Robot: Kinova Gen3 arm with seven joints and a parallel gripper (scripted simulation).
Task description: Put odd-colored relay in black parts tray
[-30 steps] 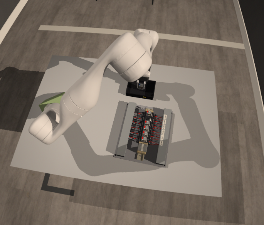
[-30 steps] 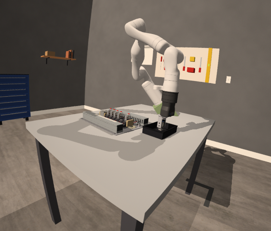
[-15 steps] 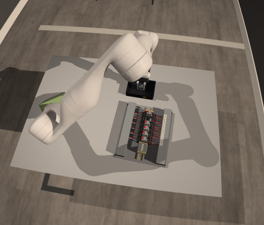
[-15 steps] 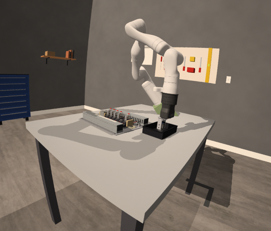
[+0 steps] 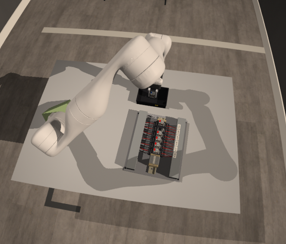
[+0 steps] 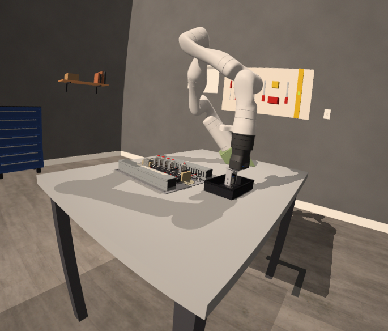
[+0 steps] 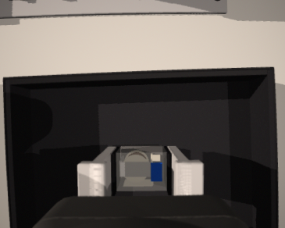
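Right now the relay is 1 cm below my hand. From my hand the other things lie so: black parts tray 2 cm below; then relay panel 27 cm to the right, 5 cm ahead, 1 cm below.
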